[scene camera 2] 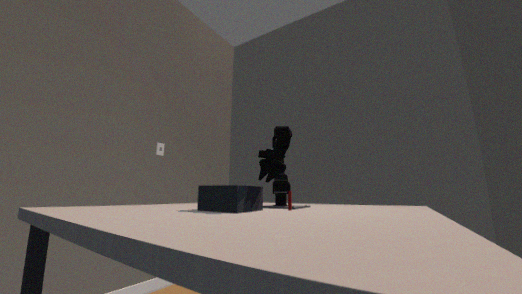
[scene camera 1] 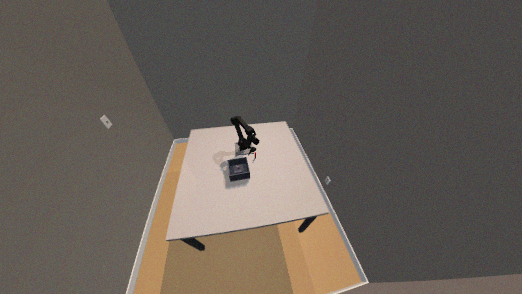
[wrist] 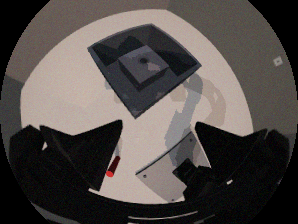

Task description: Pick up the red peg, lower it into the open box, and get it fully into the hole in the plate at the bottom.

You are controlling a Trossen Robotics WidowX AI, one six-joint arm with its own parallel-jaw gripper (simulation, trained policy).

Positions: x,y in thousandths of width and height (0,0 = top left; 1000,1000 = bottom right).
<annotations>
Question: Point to a dark box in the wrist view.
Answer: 612,283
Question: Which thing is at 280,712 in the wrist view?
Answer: My gripper.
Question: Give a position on a grey plate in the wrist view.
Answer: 482,297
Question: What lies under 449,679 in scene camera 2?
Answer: A dark box.
</annotations>
